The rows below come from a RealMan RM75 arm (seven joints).
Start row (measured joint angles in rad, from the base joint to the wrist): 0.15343 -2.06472 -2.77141 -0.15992 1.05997 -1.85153 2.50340
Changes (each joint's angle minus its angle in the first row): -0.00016 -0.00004 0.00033 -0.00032 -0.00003 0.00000 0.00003; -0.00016 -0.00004 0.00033 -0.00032 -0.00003 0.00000 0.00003; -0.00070 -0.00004 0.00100 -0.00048 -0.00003 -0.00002 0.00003; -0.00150 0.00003 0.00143 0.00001 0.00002 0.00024 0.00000; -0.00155 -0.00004 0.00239 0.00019 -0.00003 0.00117 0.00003; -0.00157 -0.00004 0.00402 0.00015 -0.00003 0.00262 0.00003; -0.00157 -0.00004 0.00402 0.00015 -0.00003 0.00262 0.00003; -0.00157 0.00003 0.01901 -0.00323 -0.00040 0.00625 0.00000; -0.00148 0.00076 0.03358 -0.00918 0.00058 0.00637 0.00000; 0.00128 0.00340 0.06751 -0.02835 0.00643 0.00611 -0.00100; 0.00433 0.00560 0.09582 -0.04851 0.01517 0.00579 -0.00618; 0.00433 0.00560 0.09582 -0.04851 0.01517 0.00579 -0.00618; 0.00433 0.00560 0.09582 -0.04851 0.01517 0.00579 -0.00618; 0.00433 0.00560 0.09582 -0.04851 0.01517 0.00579 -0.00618; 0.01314 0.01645 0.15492 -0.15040 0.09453 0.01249 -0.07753; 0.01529 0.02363 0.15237 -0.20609 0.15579 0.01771 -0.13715; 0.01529 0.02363 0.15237 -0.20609 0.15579 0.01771 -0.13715; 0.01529 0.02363 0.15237 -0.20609 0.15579 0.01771 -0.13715; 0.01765 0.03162 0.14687 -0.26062 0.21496 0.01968 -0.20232
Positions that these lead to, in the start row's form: 0.15327 -2.06476 -2.77108 -0.16024 1.05994 -1.85153 2.50343; 0.15327 -2.06476 -2.77108 -0.16024 1.05994 -1.85153 2.50343; 0.15273 -2.06476 -2.77041 -0.16040 1.05994 -1.85155 2.50343; 0.15193 -2.06469 -2.76998 -0.15991 1.05999 -1.85129 2.50340; 0.15188 -2.06476 -2.76902 -0.15973 1.05994 -1.85036 2.50343; 0.15186 -2.06476 -2.76739 -0.15977 1.05994 -1.84891 2.50343; 0.15186 -2.06476 -2.76739 -0.15977 1.05994 -1.84891 2.50343; 0.15186 -2.06469 -2.75240 -0.16315 1.05957 -1.84528 2.50340; 0.15195 -2.06396 -2.73783 -0.16910 1.06055 -1.84516 2.50340; 0.15471 -2.06132 -2.70390 -0.18827 1.06640 -1.84542 2.50240; 0.15776 -2.05912 -2.67559 -0.20843 1.07514 -1.84574 2.49722; 0.15776 -2.05912 -2.67559 -0.20843 1.07514 -1.84574 2.49722; 0.15776 -2.05912 -2.67559 -0.20843 1.07514 -1.84574 2.49722; 0.15776 -2.05912 -2.67559 -0.20843 1.07514 -1.84574 2.49722; 0.16657 -2.04827 -2.61649 -0.31032 1.15450 -1.83904 2.42587; 0.16872 -2.04109 -2.61904 -0.36601 1.21576 -1.83382 2.36625; 0.16872 -2.04109 -2.61904 -0.36601 1.21576 -1.83382 2.36625; 0.16872 -2.04109 -2.61904 -0.36601 1.21576 -1.83382 2.36625; 0.17108 -2.03310 -2.62454 -0.42054 1.27493 -1.83185 2.30108
